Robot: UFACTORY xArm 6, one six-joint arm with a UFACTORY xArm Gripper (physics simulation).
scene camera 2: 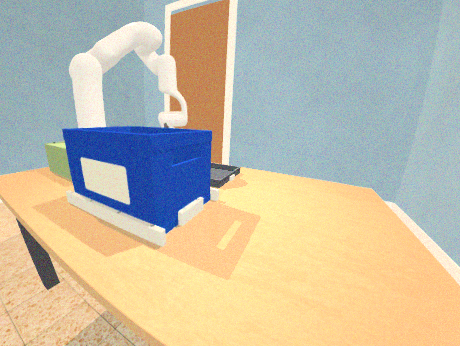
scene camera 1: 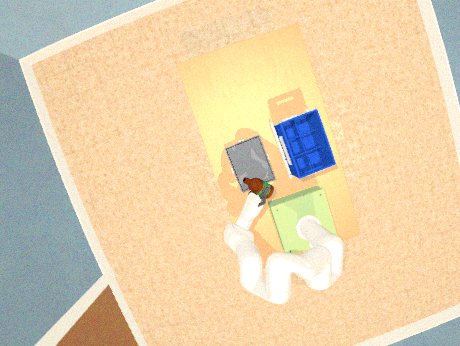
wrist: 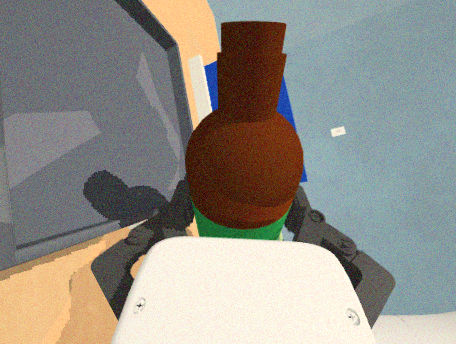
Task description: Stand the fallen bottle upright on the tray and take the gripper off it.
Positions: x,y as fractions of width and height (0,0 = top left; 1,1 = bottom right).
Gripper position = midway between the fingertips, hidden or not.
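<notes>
The gripper (wrist: 0.53,0.52) can be seen, and with it a brown bottle (wrist: 0.54,0.47).
</notes>
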